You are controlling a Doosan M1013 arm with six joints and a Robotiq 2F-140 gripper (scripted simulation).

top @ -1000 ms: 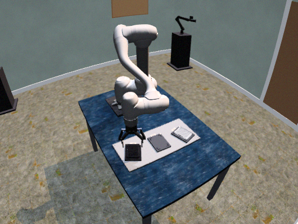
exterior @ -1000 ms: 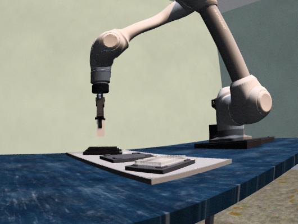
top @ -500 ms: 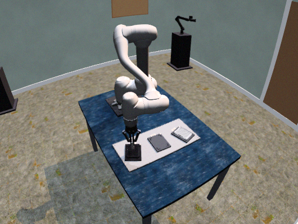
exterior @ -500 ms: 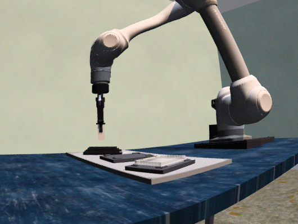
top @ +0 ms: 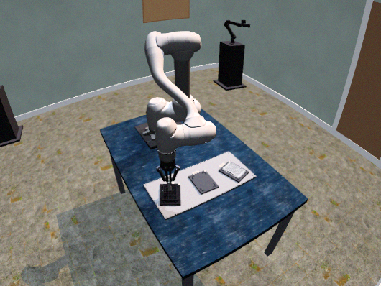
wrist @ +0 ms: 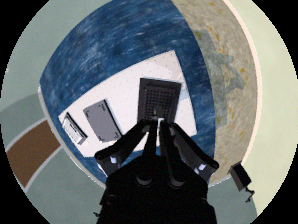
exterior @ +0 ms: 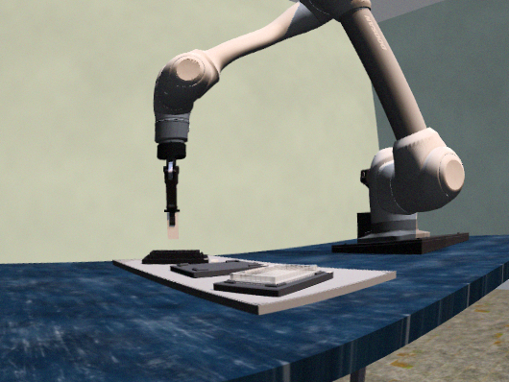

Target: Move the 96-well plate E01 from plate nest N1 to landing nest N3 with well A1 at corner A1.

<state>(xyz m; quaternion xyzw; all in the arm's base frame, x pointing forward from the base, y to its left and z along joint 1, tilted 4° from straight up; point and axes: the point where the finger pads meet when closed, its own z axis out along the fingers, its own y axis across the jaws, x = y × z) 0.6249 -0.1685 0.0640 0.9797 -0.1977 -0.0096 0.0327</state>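
Right now the dark 96-well plate is 70 mm below my hand. The rest, counted from my hand: dark nest: 220 mm to the left, 80 mm below, 10 mm behind; clear 96-well plate: 440 mm to the left, 70 mm below.
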